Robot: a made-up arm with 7 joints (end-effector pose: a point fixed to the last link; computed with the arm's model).
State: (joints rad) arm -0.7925 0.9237 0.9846 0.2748 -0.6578 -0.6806 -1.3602
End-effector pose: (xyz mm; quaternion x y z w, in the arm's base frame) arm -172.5 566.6 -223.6 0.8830 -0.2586 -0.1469 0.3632
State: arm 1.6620 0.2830 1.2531 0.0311 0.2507 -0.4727 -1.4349
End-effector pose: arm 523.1 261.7 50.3 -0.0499 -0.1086 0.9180 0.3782
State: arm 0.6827 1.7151 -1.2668 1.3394 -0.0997 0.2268 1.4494
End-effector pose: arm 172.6 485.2 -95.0 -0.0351 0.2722 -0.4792 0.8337
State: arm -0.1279 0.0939 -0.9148 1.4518 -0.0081 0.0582 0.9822
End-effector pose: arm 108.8 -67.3 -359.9 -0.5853 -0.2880 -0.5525 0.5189
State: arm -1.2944 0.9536 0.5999 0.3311 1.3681 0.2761 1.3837
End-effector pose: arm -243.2 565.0 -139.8 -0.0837 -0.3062 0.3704 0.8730
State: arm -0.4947 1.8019 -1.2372 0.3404 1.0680 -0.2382 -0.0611
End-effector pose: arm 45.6 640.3 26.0 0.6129 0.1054 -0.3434 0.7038
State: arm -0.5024 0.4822 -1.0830 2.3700 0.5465 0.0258 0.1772
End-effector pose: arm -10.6 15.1 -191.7 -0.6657 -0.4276 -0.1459 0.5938
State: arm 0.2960 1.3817 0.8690 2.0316 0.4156 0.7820 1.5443
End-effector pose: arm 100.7 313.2 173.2 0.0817 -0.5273 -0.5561 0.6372
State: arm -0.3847 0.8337 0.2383 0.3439 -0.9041 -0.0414 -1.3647
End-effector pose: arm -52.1 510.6 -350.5 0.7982 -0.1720 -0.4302 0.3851
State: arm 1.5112 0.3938 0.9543 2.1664 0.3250 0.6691 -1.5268
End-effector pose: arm 82.7 318.3 116.9 0.0057 0.4278 -0.8990 0.0935
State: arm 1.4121 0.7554 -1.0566 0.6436 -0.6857 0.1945 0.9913
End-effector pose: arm 460.2 346.4 2.3 0.3800 -0.1097 -0.5424 0.7412
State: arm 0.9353 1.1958 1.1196 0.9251 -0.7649 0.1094 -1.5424
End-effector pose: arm 48.0 585.3 74.5 -0.7493 0.0861 -0.6154 0.2289
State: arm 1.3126 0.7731 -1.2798 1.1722 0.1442 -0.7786 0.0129
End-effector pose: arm 441.3 215.9 -47.1 0.0824 -0.7868 -0.5761 0.2056
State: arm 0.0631 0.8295 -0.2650 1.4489 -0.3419 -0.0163 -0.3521
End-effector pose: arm 259.8 297.3 -253.3 0.4263 -0.6140 -0.3623 0.5567
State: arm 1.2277 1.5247 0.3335 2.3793 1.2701 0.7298 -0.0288
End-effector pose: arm 6.6 215.5 173.6 0.2487 -0.8813 -0.3019 0.2651
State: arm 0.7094 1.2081 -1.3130 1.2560 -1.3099 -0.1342 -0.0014
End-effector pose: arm 275.4 368.1 -226.3 0.3897 -0.1066 -0.9040 0.1399
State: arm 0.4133 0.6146 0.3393 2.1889 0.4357 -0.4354 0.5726
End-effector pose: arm 211.5 243.0 3.7 0.0799 -0.9209 -0.3798 0.0346
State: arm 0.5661 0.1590 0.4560 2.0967 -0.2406 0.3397 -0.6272
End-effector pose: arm 247.3 223.2 -21.4 0.4065 -0.7801 0.3961 0.2633
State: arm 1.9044 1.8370 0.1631 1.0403 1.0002 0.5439 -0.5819
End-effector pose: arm -208.6 500.9 156.5 -0.2279 0.7340 -0.6397 0.0105
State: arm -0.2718 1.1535 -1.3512 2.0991 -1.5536 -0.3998 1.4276
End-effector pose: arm -24.7 167.5 -266.8 0.1271 -0.2276 0.9542 0.1465
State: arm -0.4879 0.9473 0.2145 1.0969 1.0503 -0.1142 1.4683
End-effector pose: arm 100.7 463.3 -281.3 -0.4081 -0.5025 -0.2059 0.7338
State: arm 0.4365 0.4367 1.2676 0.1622 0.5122 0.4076 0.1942
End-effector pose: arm 213.4 367.6 -428.4 -0.2101 -0.3208 0.7147 0.5849
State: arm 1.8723 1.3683 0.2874 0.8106 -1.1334 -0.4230 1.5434
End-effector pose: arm -10.8 572.6 181.5 0.4761 -0.4018 -0.2196 0.7508
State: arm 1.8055 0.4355 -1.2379 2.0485 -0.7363 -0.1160 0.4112
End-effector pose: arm 228.0 -16.7 130.3 -0.4280 0.5580 0.6357 0.3184
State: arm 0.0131 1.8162 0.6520 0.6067 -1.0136 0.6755 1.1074
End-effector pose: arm 112.4 568.9 209.2 0.5786 0.0961 0.1149 0.8017
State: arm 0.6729 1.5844 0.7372 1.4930 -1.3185 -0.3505 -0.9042
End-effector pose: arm 37.9 414.1 253.3 -0.8742 0.2187 0.1678 0.3996
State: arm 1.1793 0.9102 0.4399 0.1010 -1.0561 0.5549 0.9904
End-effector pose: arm 311.9 540.7 -103.7 0.0548 -0.2174 0.0598 0.9727
